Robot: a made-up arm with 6 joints.
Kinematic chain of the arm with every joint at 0, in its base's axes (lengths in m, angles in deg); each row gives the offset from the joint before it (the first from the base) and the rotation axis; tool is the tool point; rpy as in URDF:
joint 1: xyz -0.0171 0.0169 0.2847 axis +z
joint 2: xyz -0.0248 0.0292 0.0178 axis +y
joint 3: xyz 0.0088 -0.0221 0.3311 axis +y
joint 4: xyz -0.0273 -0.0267 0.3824 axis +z
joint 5: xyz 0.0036 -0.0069 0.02 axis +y
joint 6: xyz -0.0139 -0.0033 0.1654 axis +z
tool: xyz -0.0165 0.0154 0.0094 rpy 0 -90 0
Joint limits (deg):
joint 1: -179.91..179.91
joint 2: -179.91..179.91
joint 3: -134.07..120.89
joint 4: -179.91..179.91
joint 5: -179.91..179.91
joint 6: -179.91..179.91
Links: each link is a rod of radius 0.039 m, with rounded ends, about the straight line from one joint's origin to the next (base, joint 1, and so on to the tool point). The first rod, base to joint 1, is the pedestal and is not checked.
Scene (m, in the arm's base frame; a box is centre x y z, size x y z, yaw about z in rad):
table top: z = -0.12
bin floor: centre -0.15 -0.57 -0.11 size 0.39 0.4 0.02 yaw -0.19
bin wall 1: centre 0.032 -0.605 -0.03 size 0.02 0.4 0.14 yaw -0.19
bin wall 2: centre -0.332 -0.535 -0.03 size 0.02 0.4 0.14 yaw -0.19
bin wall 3: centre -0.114 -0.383 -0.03 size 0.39 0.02 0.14 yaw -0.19
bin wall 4: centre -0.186 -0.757 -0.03 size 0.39 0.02 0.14 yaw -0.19
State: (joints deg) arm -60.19 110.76 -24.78 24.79 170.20 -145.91
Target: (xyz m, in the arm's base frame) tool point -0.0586 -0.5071 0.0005
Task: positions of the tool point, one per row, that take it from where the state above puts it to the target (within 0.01 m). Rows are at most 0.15 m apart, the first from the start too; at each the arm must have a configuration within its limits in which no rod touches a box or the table.
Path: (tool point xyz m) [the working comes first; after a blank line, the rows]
Joints at the target: -94.35 118.10 -20.06 14.64 132.04 -148.90
Straight joint move there: touches bin wall 1.

1: 0.1411 -0.4746 0.1979
2: 0.0565 -0.5036 0.2052
3: -0.0359 -0.5208 0.2151
4: -0.0475 -0.5251 0.1085
5: -0.0586 -0.5071 0.0005

